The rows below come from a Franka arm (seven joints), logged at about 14 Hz.
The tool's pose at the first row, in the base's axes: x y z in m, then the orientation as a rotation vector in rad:
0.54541 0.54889 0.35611 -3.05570 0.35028 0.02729
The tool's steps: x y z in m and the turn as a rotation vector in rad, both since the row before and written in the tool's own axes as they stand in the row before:
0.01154 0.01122 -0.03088 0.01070 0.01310 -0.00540
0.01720 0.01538 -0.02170 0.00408 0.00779 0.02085
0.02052 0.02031 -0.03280 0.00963 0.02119 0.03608
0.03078 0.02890 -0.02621 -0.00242 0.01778 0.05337
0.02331 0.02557 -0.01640 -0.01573 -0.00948 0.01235
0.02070 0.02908 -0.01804 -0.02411 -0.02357 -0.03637
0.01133 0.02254 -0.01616 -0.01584 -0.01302 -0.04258
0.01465 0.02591 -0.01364 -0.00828 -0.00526 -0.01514
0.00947 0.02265 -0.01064 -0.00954 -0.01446 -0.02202
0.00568 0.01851 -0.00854 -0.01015 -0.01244 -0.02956
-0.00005 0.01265 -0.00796 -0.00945 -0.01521 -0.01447
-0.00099 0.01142 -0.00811 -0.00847 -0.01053 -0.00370
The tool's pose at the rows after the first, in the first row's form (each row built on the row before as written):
0.55442 0.53331 0.38592 -3.04753 0.34186 0.00511
0.56768 0.51293 0.40622 -3.04062 0.37370 -0.00625
0.58224 0.48580 0.43722 -3.02601 0.42878 -0.03802
0.60286 0.44746 0.46118 -3.01712 0.51122 -0.06099
0.61562 0.41450 0.47591 -3.02775 0.53194 -0.04208
0.62451 0.37905 0.49216 -3.05729 0.47900 -0.00187
0.62827 0.35340 0.50718 -3.08035 0.41509 0.02036
0.63565 0.32408 0.51975 -3.09070 0.39245 0.02986
0.63932 0.29949 0.52965 -3.10195 0.35879 0.05375
0.64089 0.27999 0.53771 -3.11464 0.31325 0.07462
0.63869 0.26748 0.54559 -3.12367 0.29091 0.09990
0.63612 0.25637 0.55378 3.12193 -0.28452 -0.11750

